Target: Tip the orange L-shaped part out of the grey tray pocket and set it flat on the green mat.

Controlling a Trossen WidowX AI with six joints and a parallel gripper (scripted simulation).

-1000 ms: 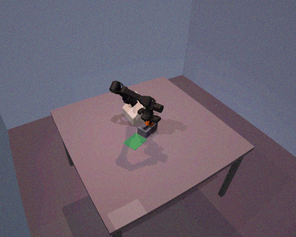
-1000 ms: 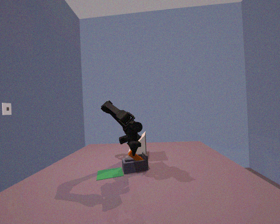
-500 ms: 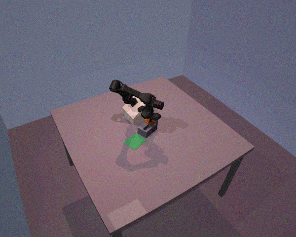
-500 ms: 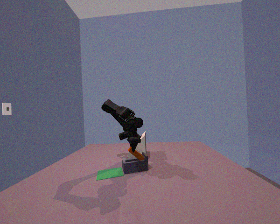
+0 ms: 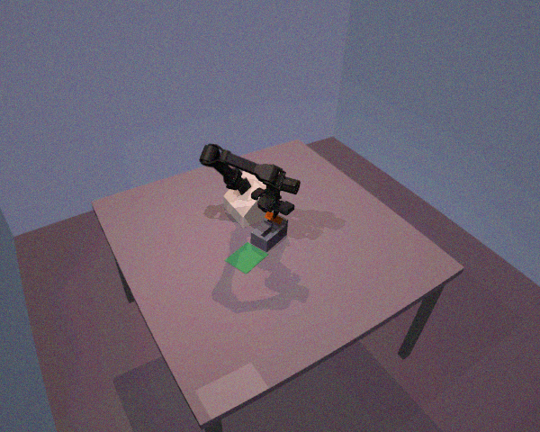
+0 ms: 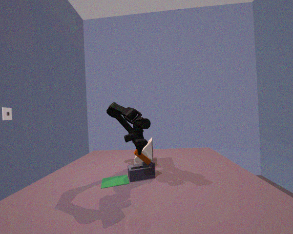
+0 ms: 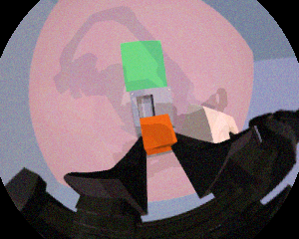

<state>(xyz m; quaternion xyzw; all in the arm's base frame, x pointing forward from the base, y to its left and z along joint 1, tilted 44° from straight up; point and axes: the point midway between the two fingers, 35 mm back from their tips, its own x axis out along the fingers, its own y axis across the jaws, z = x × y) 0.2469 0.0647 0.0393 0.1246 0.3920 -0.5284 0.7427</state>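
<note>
The green mat is 50 mm ahead of my gripper tip, 140 mm to the right of it and 160 mm below it. Also, from my gripper tip: orange L-shaped part 30 mm behind, 20 mm to the left, 30 mm below.
</note>
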